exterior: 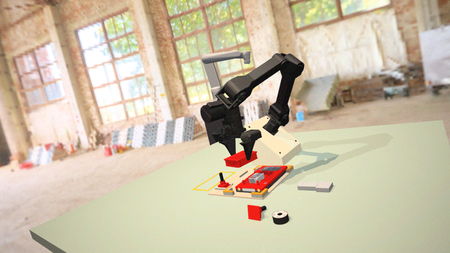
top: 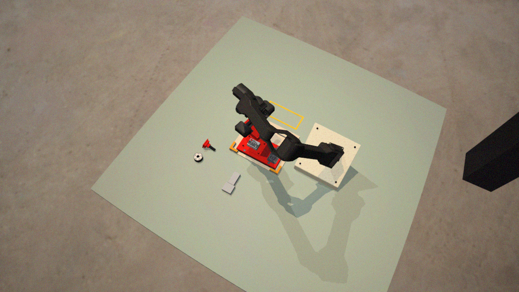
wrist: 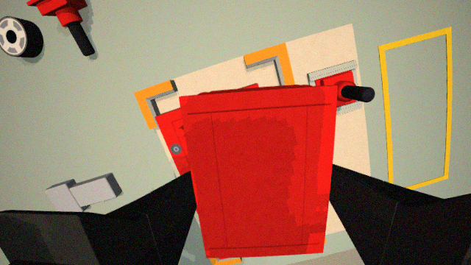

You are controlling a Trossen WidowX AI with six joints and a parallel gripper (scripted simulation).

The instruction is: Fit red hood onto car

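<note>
The grey engine block lies 8 cm below my gripper tip, 4 cm to the left of it and 1 cm behind it. The rest, counted from my gripper tip: wheel 20 cm to the left, 19 cm ahead, 10 cm below; red hood 1 cm above; black pin 10 cm to the right, 7 cm below, 1 cm ahead.
</note>
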